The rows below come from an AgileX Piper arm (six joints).
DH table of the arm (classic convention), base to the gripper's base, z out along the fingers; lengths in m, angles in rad. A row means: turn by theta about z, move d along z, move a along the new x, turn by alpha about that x. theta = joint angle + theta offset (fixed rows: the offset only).
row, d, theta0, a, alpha
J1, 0.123, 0, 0, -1.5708
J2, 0, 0.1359, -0.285, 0
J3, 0, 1.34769, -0.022, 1.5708
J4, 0.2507, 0, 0, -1.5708
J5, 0, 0, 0, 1.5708
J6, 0.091, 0, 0, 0
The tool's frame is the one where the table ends.
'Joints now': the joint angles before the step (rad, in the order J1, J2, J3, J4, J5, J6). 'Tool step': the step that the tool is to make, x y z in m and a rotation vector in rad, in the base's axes. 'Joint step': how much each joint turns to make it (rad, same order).
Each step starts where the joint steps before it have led.
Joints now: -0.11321, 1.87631, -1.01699, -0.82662, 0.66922, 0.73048
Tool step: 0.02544, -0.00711, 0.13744, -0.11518, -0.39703, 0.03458
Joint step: -0.00254, -0.19726, -0.24735, -0.04737, 0.02761, -0.03914
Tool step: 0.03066, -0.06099, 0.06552, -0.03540, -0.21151, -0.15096
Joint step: -0.13739, 0.11006, -0.35951, 0.02781, 0.03283, -0.02787
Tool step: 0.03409, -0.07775, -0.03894, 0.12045, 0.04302, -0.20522
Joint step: -0.14342, 0.28288, -0.31714, 0.14310, 0.11999, -0.05540
